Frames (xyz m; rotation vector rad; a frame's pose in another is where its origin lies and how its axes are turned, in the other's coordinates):
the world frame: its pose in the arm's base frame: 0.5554 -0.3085 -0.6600 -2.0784 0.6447 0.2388
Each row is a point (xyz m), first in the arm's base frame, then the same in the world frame.
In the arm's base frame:
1: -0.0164 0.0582 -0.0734
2: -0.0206 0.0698 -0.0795
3: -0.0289 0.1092 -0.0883
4: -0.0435 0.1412 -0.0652
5: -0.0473 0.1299 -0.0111
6: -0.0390 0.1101 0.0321
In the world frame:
1: -0.8488 -0.2830 -0.0704
2: -0.8540 -0.2815 -0.0577
3: -0.8713 -0.2882 -0.0210
4: -0.9043 -0.3113 -0.0086
5: -0.9253 -0.3434 -0.0486
6: -0.9288 -0.3702 -0.0885

